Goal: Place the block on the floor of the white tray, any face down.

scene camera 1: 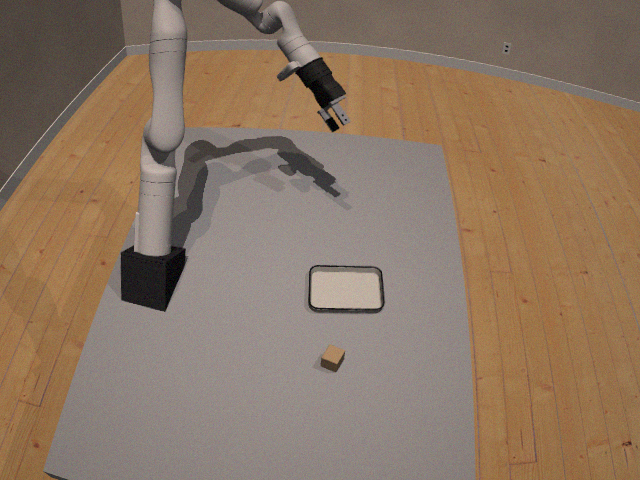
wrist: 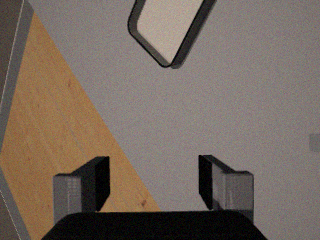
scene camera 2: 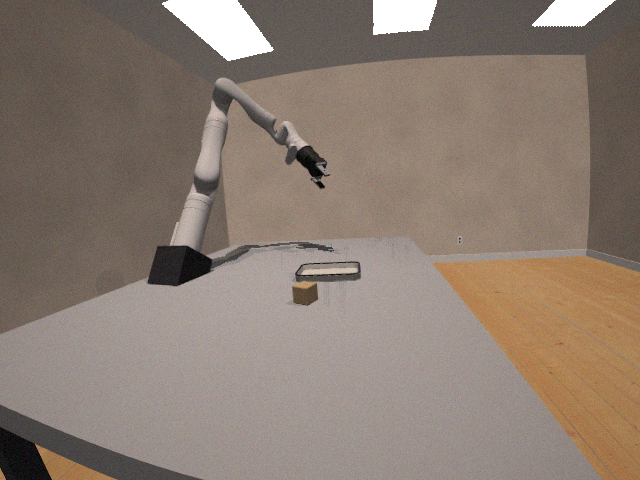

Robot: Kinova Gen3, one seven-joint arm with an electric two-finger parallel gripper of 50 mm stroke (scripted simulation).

Note:
The pictures show: my gripper and a white tray.
My gripper is seen too in the wrist view.

